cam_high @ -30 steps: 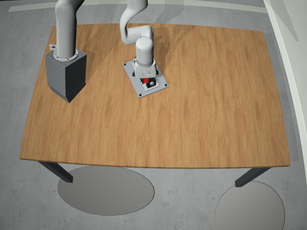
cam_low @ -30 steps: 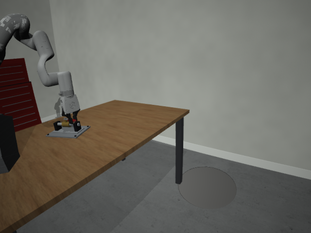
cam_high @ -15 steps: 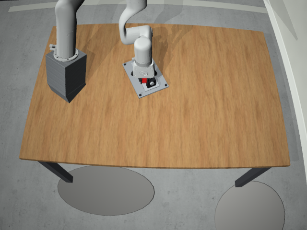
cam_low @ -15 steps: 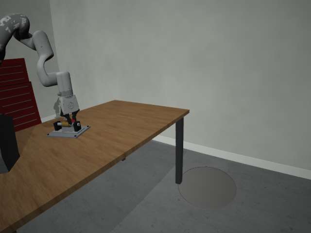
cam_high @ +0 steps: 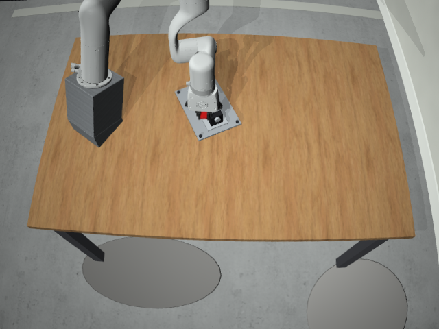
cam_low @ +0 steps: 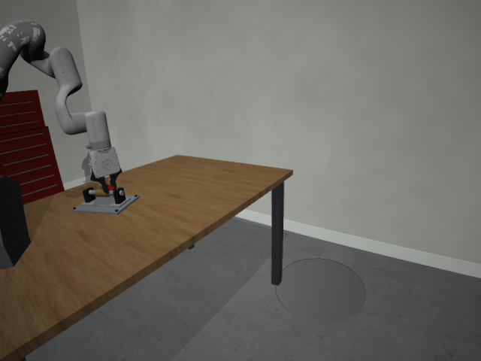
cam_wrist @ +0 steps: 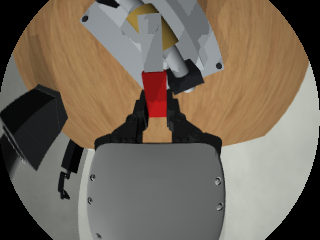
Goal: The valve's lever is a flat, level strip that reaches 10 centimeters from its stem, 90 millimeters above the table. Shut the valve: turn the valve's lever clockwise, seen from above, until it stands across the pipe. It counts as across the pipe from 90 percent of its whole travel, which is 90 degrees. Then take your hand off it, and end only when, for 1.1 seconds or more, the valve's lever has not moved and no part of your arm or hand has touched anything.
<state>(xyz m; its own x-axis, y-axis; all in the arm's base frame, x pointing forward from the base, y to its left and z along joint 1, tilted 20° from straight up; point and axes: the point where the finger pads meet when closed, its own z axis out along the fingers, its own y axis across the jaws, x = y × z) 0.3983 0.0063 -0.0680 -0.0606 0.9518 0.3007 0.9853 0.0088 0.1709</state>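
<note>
Right now the valve lever is 50 mm to the left of my hand.
</note>
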